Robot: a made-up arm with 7 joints. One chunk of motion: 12 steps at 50 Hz.
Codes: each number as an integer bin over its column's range. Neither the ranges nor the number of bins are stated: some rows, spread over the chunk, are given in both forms.
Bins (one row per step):
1: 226 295 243 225 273 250 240
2: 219 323 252 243 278 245 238
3: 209 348 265 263 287 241 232
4: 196 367 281 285 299 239 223
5: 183 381 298 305 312 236 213
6: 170 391 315 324 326 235 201
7: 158 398 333 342 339 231 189
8: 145 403 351 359 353 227 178
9: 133 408 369 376 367 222 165
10: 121 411 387 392 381 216 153
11: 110 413 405 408 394 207 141
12: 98 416 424 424 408 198 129
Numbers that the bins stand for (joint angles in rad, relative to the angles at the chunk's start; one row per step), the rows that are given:
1: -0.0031 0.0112 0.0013 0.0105 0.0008 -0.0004 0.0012
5: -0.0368 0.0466 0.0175 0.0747 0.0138 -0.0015 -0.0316
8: -0.0665 0.0556 0.0330 0.1180 0.0274 -0.0022 -0.0740
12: -0.1033 0.0610 0.0545 0.1702 0.0457 -0.0045 -0.1335
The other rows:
2: -0.0086 0.0227 0.0040 0.0250 0.0025 -0.0008 -0.0012
3: -0.0164 0.0330 0.0078 0.0410 0.0055 -0.0011 -0.0085
4: -0.0266 0.0408 0.0125 0.0587 0.0095 -0.0013 -0.0194
6: -0.0469 0.0507 0.0225 0.0900 0.0185 -0.0016 -0.0461
7: -0.0563 0.0536 0.0277 0.1044 0.0228 -0.0019 -0.0607
9: -0.0759 0.0577 0.0383 0.1317 0.0321 -0.0026 -0.0898
10: -0.0853 0.0589 0.0436 0.1445 0.0368 -0.0031 -0.1044
11: -0.0939 0.0597 0.0489 0.1574 0.0411 -0.0038 -0.1189

